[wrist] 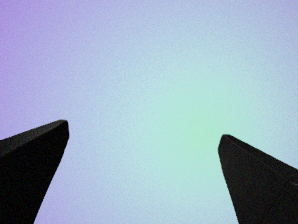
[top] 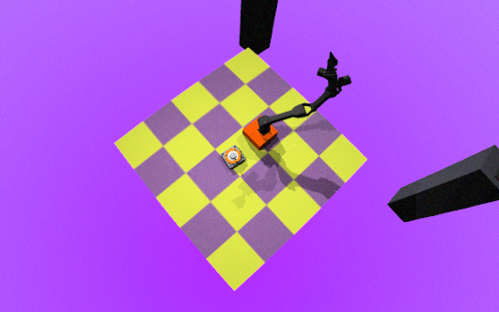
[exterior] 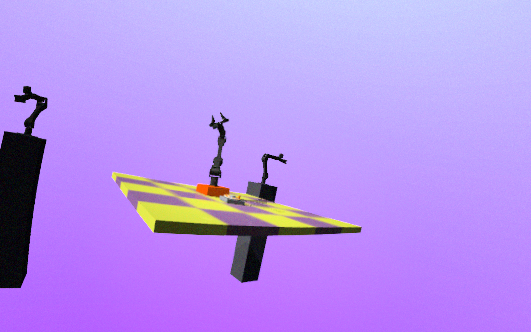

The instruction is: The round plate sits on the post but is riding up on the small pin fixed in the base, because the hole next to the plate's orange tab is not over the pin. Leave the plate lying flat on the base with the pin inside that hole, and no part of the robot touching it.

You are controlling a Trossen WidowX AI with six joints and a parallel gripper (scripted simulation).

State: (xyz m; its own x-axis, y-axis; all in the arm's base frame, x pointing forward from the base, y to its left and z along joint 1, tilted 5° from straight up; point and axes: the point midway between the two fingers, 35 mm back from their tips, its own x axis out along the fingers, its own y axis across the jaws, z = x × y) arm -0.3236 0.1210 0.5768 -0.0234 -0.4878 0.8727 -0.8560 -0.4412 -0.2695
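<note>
Now: gripper tip 640 mm above the grey base, 630 mm short of it and 70 mm to the left of it.
</note>
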